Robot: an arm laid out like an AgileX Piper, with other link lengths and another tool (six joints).
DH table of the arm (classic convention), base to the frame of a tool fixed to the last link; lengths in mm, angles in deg. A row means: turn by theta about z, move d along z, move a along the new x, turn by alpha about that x. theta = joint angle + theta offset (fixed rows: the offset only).
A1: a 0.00; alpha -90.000; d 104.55; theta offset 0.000
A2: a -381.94; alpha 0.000; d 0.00; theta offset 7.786
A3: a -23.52; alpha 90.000; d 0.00; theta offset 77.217
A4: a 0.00; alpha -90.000; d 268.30; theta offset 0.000
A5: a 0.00; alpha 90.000; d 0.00; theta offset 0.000
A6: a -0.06; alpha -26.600; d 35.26; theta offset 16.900
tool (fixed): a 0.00; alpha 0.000; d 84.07; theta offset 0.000
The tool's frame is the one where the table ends.
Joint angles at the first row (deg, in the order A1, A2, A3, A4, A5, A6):
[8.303, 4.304, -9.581, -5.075, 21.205, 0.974]
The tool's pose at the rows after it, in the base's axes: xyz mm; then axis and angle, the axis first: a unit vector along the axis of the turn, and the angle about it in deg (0 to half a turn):
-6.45, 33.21, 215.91, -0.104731, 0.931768, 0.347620, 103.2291
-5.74, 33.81, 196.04, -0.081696, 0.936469, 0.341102, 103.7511
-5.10, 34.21, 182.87, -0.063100, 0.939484, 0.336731, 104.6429
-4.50, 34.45, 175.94, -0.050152, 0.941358, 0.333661, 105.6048
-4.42, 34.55, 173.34, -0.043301, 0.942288, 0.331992, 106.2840
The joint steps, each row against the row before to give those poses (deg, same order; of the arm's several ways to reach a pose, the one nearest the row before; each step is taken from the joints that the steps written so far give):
[-2.590, -2.320, 4.633, 0.725, -1.391, 0.042]
[-1.853, -1.559, 3.245, 0.759, -0.482, 0.045]
[-1.245, -0.789, 2.019, 0.646, 0.165, 0.040]
[-0.745, -0.103, 0.977, 0.437, 0.420, 0.022]
[-0.336, 0.004, 0.244, 0.244, 0.597, -0.012]

